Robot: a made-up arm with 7 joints. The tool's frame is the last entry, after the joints. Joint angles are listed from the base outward.
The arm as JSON. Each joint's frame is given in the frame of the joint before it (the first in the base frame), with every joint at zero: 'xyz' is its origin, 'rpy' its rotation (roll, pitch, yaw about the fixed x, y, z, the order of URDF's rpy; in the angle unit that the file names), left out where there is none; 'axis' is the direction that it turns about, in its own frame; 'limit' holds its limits. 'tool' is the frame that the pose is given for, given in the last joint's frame.
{
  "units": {
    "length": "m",
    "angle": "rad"
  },
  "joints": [
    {
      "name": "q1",
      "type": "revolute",
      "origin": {
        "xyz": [
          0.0,
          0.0,
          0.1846
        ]
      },
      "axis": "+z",
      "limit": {
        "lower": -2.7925,
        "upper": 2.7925
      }
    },
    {
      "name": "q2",
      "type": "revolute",
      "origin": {
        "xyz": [
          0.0,
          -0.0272,
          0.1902
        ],
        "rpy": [
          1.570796,
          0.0,
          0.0
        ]
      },
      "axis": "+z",
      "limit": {
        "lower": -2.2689,
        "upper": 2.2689
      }
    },
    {
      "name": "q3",
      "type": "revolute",
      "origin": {
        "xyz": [
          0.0,
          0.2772,
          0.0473
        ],
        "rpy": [
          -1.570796,
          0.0,
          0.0
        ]
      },
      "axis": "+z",
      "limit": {
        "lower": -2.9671,
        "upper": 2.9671
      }
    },
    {
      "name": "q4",
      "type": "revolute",
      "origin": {
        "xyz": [
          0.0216,
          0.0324,
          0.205
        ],
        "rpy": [
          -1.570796,
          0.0,
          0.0
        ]
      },
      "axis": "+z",
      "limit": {
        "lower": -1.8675,
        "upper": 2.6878
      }
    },
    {
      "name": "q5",
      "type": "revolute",
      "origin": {
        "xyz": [
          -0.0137,
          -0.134,
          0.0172
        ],
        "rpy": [
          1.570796,
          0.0,
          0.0
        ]
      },
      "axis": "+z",
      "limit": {
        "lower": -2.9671,
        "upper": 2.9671
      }
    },
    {
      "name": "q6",
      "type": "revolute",
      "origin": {
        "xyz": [
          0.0,
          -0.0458,
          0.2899
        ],
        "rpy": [
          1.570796,
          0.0,
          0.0
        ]
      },
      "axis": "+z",
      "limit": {
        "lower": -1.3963,
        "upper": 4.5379
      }
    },
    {
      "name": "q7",
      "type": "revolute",
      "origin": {
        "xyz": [
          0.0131,
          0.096,
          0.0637
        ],
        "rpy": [
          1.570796,
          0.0,
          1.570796
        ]
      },
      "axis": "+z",
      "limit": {
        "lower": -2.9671,
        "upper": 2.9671
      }
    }
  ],
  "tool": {
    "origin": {
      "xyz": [
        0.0,
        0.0,
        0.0
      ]
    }
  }
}
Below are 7 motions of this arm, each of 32 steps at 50 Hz.
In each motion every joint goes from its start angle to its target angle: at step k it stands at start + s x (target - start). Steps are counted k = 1, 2, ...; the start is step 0. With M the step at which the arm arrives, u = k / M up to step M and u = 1 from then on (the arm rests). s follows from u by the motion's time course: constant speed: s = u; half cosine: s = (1 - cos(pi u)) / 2; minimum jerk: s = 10 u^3 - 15 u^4 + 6 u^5.
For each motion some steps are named. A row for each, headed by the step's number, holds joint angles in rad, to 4 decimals.
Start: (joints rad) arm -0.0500 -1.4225 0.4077 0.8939 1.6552 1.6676 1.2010
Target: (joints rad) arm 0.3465 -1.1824 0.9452 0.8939 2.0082 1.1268 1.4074
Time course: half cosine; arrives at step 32
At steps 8, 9, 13, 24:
8: 0.0081 -1.3873 0.4864 0.8939 1.7069 1.5884 1.2312
9: 0.0225 -1.3786 0.5060 0.8939 1.7197 1.5687 1.2387
13: 0.0907 -1.3373 0.5984 0.8939 1.7805 1.4757 1.2742
24: 0.2884 -1.2176 0.8665 0.8939 1.9565 1.2060 1.3772

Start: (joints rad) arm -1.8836 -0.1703 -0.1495 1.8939 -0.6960 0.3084 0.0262
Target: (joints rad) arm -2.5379 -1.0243 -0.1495 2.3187 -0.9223 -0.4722 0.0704
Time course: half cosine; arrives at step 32
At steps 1, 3, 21, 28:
1: -1.8852 -0.1724 -0.1495 1.8949 -0.6965 0.3065 0.0263
3: -1.8977 -0.1887 -0.1495 1.9030 -0.7009 0.2916 0.0272
21: -2.3650 -0.7986 -0.1495 2.2064 -0.8625 -0.2659 0.0587
28: -2.5130 -0.9918 -0.1495 2.3025 -0.9137 -0.4425 0.0687

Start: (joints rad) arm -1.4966 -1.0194 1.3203 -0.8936 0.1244 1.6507 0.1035
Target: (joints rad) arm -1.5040 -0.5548 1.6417 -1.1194 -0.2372 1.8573 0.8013
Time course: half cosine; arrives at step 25
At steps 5, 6, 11, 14, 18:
5: -1.4973 -0.9750 1.3510 -0.9152 0.0899 1.6704 0.1701
6: -1.4976 -0.9564 1.3639 -0.9242 0.0754 1.6787 0.1981
11: -1.4996 -0.8306 1.4509 -0.9853 -0.0225 1.7346 0.3870
14: -1.5010 -0.7436 1.5111 -1.0277 -0.0903 1.7734 0.5178
18: -1.5027 -0.6390 1.5834 -1.0785 -0.1716 1.8198 0.6748

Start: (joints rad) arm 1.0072 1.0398 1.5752 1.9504 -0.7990 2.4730 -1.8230
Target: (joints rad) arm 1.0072 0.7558 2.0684 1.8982 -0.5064 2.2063 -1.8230
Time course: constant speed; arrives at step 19
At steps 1, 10, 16, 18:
1: 1.0072 1.0249 1.6012 1.9477 -0.7836 2.4590 -1.8230
10: 1.0072 0.8903 1.8348 1.9229 -0.6450 2.3326 -1.8230
16: 1.0072 0.8006 1.9905 1.9064 -0.5526 2.2484 -1.8230
18: 1.0072 0.7707 2.0424 1.9009 -0.5218 2.2203 -1.8230

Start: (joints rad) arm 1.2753 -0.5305 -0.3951 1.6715 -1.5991 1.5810 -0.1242
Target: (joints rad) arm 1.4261 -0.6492 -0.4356 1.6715 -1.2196 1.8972 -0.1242
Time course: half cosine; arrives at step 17
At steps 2, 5, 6, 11, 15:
2: 1.2804 -0.5345 -0.3965 1.6715 -1.5863 1.5917 -0.1242
5: 1.3053 -0.5541 -0.4031 1.6715 -1.5237 1.6438 -0.1242
6: 1.3171 -0.5634 -0.4063 1.6715 -1.4939 1.6686 -0.1242
11: 1.3843 -0.6163 -0.4244 1.6715 -1.3248 1.8096 -0.1242
15: 1.4210 -0.6452 -0.4342 1.6715 -1.2324 1.8865 -0.1242

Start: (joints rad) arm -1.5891 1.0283 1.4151 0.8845 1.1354 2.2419 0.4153
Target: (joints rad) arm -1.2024 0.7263 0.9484 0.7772 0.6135 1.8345 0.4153
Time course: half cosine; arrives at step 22
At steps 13, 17, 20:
13: -1.3413 0.8348 1.1160 0.8157 0.8009 1.9808 0.4153
17: -1.2496 0.7632 1.0054 0.7903 0.6772 1.8843 0.4153
20: -1.2102 0.7324 0.9579 0.7794 0.6241 1.8428 0.4153

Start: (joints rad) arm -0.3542 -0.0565 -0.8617 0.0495 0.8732 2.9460 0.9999
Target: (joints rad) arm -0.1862 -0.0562 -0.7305 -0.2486 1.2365 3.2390 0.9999
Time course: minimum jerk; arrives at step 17
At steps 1, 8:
1: -0.3539 -0.0565 -0.8615 0.0489 0.8739 2.9465 0.9999
8: -0.2794 -0.0564 -0.8033 -0.0831 1.0349 3.0764 0.9999

